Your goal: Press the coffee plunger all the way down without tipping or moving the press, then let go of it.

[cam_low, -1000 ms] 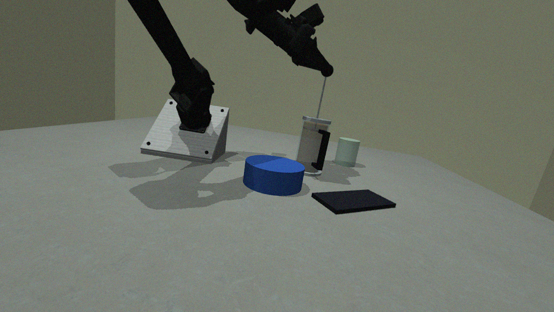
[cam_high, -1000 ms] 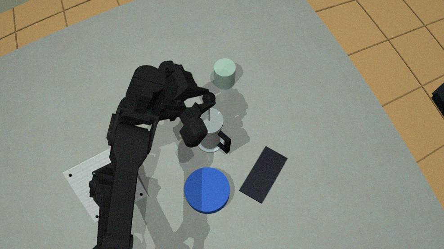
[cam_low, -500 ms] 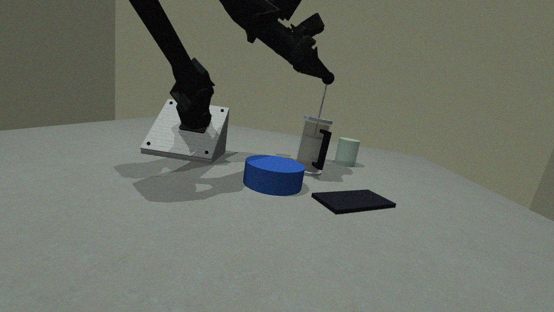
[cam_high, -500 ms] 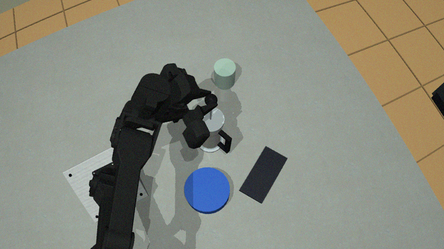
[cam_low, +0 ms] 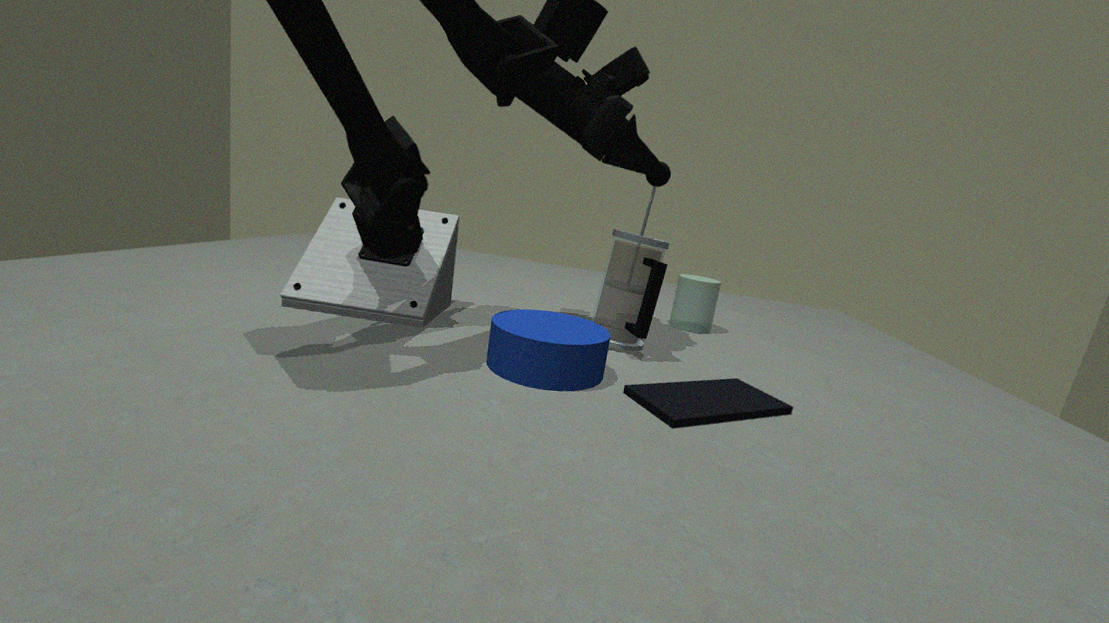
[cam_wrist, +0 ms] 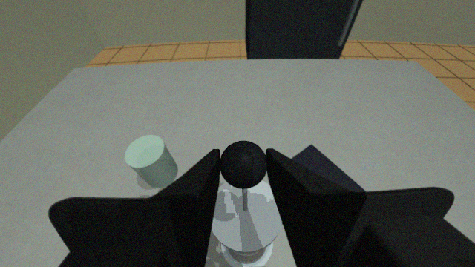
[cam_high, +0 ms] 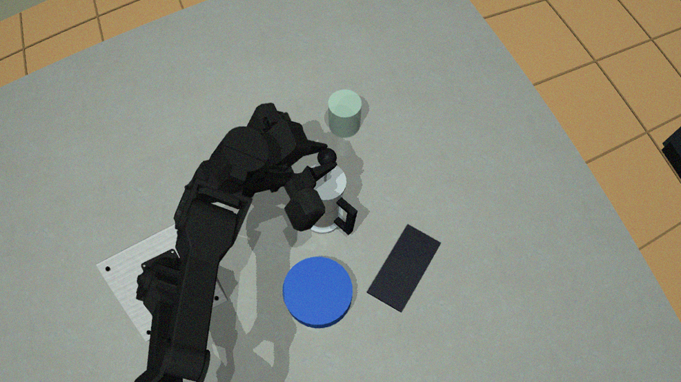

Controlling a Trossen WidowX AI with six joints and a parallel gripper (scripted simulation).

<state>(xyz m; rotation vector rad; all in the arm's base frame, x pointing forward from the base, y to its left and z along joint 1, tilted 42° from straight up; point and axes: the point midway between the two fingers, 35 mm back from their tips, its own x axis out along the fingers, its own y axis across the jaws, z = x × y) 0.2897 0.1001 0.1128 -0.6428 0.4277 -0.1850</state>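
Right now my gripper tip is 110 mm above the coffee press, 20 mm to the left of it and 10 mm past it. From my gripper tip the other things lie so: dark flat slab: 210 mm below, 170 mm to the right, 60 mm ahead; then pale green cylinder: 170 mm below, 150 mm to the left, 110 mm ahead.
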